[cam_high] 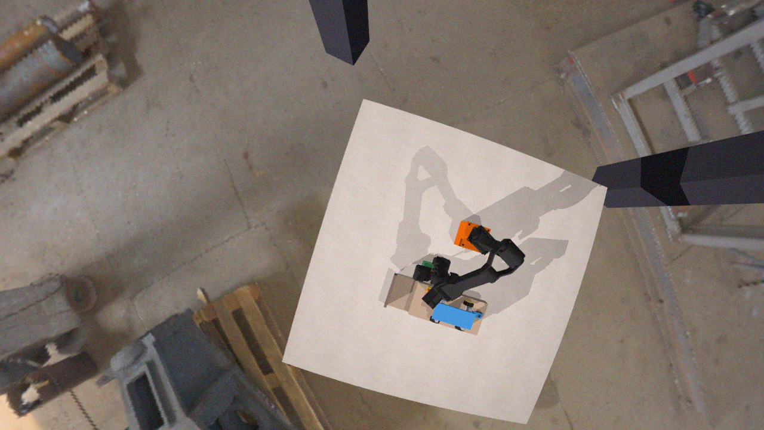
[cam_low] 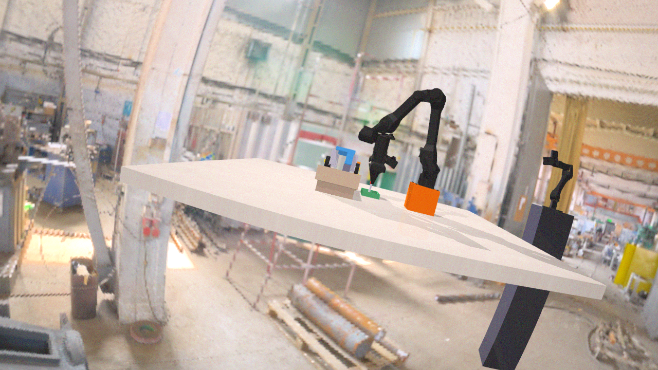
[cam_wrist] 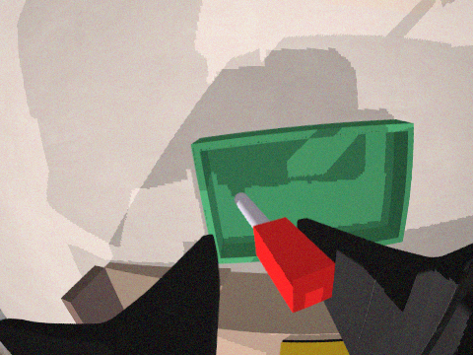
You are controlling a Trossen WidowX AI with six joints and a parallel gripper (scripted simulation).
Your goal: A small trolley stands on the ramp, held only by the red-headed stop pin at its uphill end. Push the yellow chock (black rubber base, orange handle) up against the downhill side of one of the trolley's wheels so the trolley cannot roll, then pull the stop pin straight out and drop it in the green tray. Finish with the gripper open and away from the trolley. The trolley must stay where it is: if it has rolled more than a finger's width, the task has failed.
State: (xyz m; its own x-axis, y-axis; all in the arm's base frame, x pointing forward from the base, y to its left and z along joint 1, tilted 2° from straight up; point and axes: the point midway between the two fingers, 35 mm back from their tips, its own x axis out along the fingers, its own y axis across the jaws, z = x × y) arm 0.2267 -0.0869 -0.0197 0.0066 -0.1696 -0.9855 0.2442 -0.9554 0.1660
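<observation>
The green tray lies 1 cm behind my gripper tip, 3 cm to the left of it and 6 cm below it. From my gripper tip the other things lie so: red-headed stop pin (right at my gripper tip); yellow chock (7 cm ahead, 5 cm to the left, 3 cm above); ramp block (10 cm ahead, 16 cm to the left, 1 cm below).
</observation>
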